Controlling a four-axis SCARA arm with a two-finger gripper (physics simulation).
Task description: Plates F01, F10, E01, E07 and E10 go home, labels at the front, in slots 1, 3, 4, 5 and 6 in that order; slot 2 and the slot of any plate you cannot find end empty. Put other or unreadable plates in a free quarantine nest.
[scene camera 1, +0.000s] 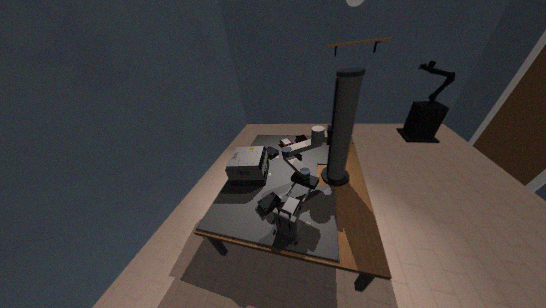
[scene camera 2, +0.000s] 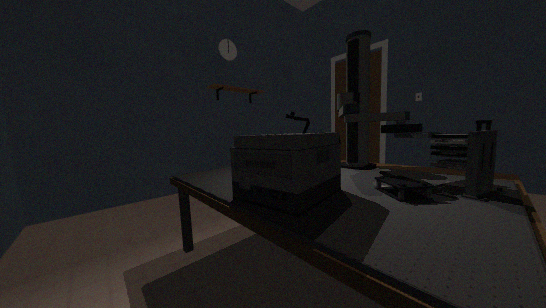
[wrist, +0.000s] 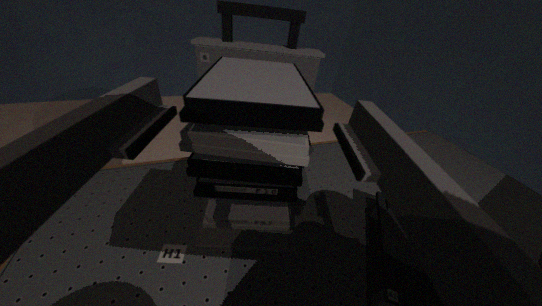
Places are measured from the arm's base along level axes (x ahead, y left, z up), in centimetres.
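Pixels of known places: gripper, fingertip midpoint: [scene camera 1: 294,198] [scene camera 2: 437,134] [wrist: 257,104]; arm's base, origin of the base link: [scene camera 1: 334,175] [scene camera 2: 356,166].
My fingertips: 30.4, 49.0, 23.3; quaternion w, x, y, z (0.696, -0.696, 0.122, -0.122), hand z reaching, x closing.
Note:
Ahead of a thing's pixels: the offset from my fingertips to its middle, as dx, dy, dz. "spot": to the spot under its first point.
The plate rack {+2.7, +9.6, -8.4} [scene camera 1: 287,222] [scene camera 2: 481,162] [wrist: 260,48] stands near the table's end, holding a column of several plates. In the wrist view the top plate {+1.5, +5.7, -0.5} [wrist: 252,82] is dark with a pale top and shows no label on its front. Below it are a pale plate {+1.7, +5.3, -2.7} [wrist: 250,145] and a dark plate {+1.5, +5.5, -5.1} [wrist: 245,170], also without readable labels. A dark plate {spot: -3.6, +0.9, -7.5} [wrist: 205,189] under them has a blurred label like F10; the lowest pale plate {+1.5, +5.8, -12.2} [wrist: 260,213] has a faint label like F01. My gripper [scene camera 1: 299,191] [wrist: 257,104] is open and empty, its fingers pointing at the stack from the front.
A low dark stand [scene camera 1: 268,202] [scene camera 2: 402,184] is beside the rack. A boxy grey instrument {+51.2, -39.5, -9.6} [scene camera 1: 247,165] [scene camera 2: 285,167] stands at the table edge. The arm's column [scene camera 1: 345,125] [scene camera 2: 358,100] rises opposite. Red-edged items {+24.5, -95.7, -16.3} [scene camera 1: 285,143] lie at the far end. An H1 tag {-9.4, +3.7, -22.0} [wrist: 171,254] is before the rack.

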